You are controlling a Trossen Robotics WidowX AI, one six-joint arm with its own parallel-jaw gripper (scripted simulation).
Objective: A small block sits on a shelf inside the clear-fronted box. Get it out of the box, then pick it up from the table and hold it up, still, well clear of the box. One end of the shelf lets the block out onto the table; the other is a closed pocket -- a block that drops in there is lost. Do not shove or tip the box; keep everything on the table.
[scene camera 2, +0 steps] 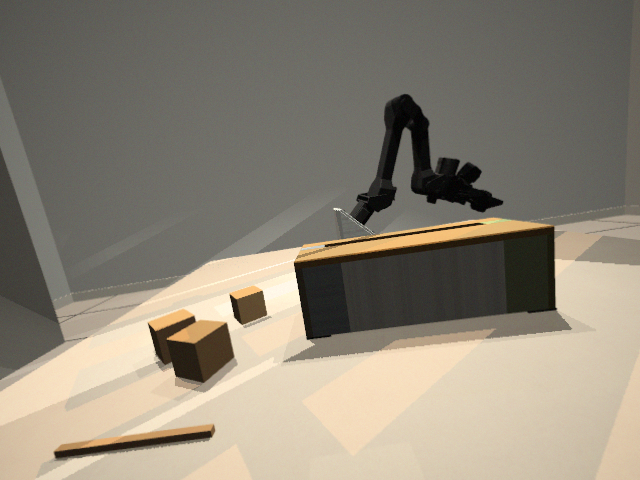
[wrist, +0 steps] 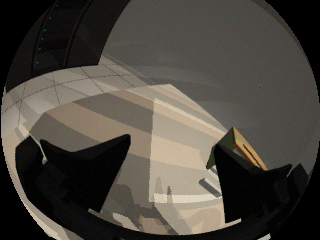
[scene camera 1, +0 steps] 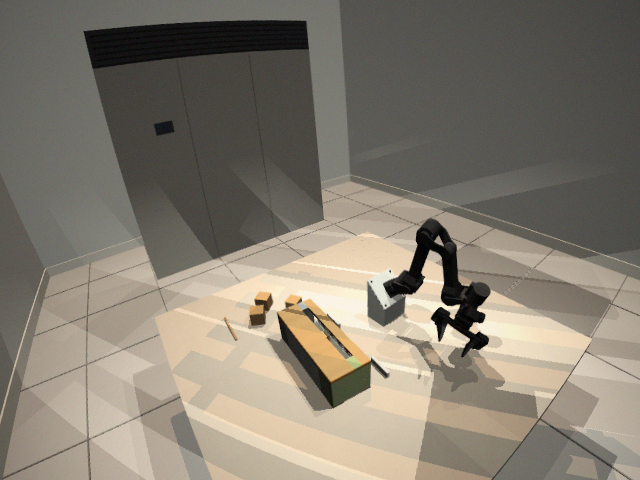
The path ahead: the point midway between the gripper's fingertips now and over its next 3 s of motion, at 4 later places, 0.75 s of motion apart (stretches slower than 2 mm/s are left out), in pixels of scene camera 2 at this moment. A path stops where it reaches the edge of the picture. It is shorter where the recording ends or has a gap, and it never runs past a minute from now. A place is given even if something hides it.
My gripper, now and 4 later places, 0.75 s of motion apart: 493,198; 544,204; 576,214; 476,204; 402,218
